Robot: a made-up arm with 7 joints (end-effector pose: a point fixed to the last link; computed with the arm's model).
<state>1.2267 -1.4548 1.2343 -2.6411 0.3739 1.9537 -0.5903</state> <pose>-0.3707 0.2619 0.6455 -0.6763 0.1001 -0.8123</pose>
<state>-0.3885 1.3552 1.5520 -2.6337 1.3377 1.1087 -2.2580</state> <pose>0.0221 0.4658 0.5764 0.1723 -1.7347 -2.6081</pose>
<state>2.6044 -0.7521 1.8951 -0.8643 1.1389 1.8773 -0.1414</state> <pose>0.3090 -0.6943 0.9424 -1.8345 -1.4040 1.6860</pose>
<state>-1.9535 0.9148 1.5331 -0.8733 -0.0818 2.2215 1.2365</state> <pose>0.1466 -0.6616 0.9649 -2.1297 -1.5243 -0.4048</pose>
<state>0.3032 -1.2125 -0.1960 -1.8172 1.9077 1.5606 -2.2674</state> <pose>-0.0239 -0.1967 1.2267 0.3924 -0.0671 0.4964</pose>
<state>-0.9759 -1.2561 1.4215 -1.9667 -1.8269 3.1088 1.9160</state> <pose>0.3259 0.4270 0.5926 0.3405 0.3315 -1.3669</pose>
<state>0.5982 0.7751 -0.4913 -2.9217 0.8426 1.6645 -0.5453</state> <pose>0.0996 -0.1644 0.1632 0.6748 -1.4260 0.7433</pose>
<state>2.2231 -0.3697 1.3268 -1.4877 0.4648 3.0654 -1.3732</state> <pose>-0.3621 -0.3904 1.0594 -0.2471 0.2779 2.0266</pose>
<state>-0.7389 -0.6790 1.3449 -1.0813 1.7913 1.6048 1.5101</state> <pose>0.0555 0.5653 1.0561 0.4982 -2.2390 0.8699</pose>
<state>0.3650 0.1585 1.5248 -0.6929 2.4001 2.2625 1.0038</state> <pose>-0.0384 0.3535 1.2344 1.7465 -0.8631 -0.3985</pose>
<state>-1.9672 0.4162 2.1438 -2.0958 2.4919 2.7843 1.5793</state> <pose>0.5004 0.0388 0.7427 -0.0931 -0.2808 -1.1535</pose>
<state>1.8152 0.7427 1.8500 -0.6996 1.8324 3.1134 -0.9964</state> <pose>-0.4362 0.3312 1.0484 1.5321 -1.7938 -0.5283</pose>
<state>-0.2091 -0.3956 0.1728 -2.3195 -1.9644 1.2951 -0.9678</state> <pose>0.4977 -0.0966 0.7171 1.5844 0.4305 2.1285</pose>
